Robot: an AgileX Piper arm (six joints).
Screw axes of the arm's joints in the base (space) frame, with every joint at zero. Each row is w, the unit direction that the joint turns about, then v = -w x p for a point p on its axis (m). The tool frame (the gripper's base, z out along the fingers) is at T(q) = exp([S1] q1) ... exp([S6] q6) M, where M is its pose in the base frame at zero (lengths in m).
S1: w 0 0 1 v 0 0 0
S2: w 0 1 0 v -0.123 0 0
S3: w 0 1 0 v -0.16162 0 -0.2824
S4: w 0.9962 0 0.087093 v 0 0.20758 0
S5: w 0 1 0 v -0.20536 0 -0.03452
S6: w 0.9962 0 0.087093 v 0 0.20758 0
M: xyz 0.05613 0 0.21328 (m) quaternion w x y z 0.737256 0 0.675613 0
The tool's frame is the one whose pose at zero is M.
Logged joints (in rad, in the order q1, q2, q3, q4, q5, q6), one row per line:
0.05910, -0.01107, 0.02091, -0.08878, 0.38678, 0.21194
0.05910, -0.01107, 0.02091, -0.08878, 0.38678, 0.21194
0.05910, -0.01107, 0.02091, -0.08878, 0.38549, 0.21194
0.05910, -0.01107, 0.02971, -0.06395, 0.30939, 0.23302
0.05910, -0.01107, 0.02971, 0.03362, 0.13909, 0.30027
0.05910, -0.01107, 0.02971, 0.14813, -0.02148, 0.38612
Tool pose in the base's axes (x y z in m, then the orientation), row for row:
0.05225, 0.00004, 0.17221, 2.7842, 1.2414, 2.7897
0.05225, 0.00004, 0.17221, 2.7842, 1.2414, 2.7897
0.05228, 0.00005, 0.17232, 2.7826, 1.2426, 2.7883
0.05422, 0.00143, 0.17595, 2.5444, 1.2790, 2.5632
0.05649, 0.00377, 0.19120, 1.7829, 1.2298, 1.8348
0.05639, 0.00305, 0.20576, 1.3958, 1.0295, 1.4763
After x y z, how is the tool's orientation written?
As angles about the fixed x, y, z axes (roll, pitch, yaw), in radians.
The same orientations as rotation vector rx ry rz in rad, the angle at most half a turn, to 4 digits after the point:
0.0893, 1.8777, 0.0982
0.0893, 1.8777, 0.0982
0.0891, 1.8764, 0.0984
0.1162, 1.8097, 0.1466
0.2222, 1.6349, 0.3037
0.3554, 1.4565, 0.4772

